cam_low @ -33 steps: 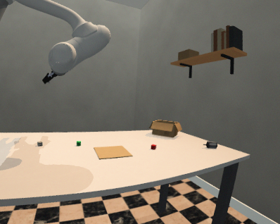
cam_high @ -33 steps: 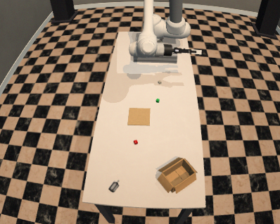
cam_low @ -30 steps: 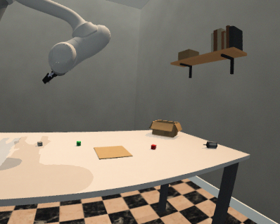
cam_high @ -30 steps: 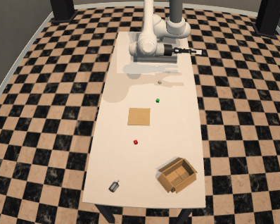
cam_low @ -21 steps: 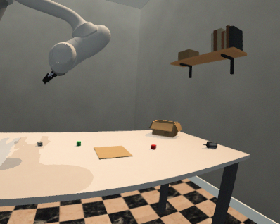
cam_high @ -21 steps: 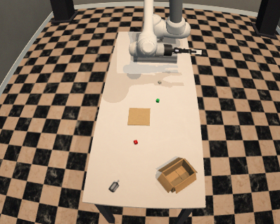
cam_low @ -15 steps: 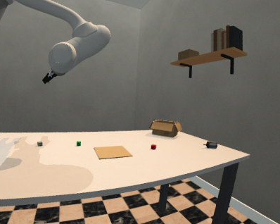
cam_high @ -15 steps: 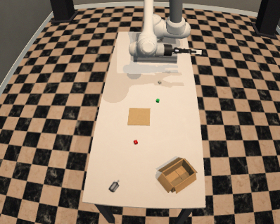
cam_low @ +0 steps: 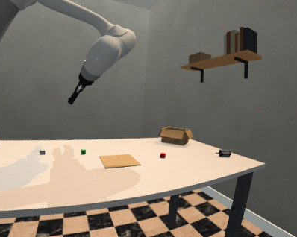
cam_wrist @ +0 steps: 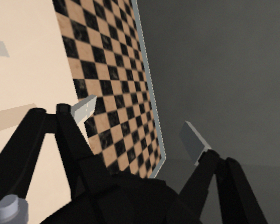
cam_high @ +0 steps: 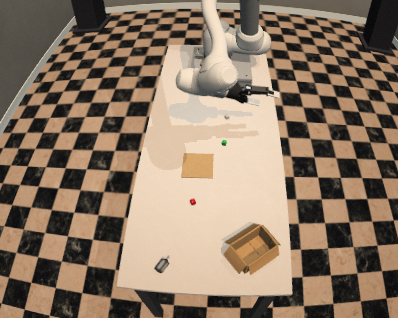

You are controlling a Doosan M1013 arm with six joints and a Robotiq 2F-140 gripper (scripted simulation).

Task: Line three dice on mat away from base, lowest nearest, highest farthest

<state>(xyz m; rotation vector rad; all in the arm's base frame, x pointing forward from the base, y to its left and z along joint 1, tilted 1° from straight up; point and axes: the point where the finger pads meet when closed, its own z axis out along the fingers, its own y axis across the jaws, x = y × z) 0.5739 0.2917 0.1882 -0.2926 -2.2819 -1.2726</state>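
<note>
Right now the red die is 40 cm ahead of my hand, 27 cm to the right of it and 26 cm below it. From my hand the other things lie so: green die (5 cm ahead, 18 cm to the right, 26 cm below); then white die (13 cm behind, 18 cm to the right, 26 cm below); then tan mat (20 cm ahead, 29 cm to the right, 27 cm below).
</note>
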